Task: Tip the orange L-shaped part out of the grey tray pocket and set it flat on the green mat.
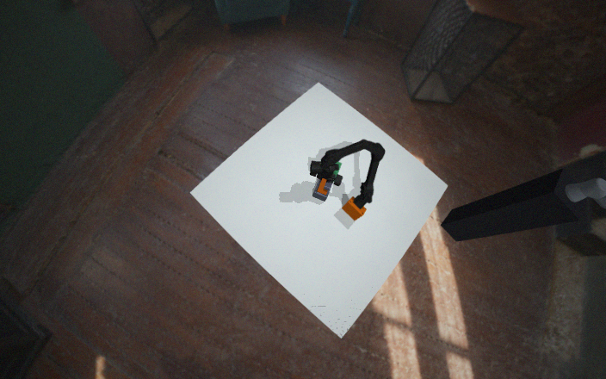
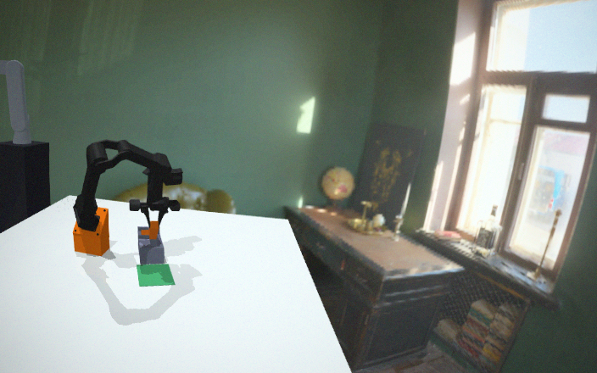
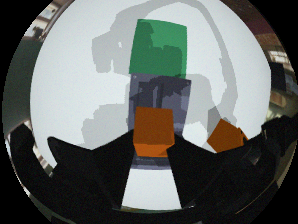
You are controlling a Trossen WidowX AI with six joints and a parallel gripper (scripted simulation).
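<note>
Right now the green mat is 140 mm to the right of my gripper tip, 130 mm below it and 50 mm ahead of it. The rest, counted from my gripper tip: orange L-shaped part 30 mm below, 30 mm behind, 20 mm to the left.
</note>
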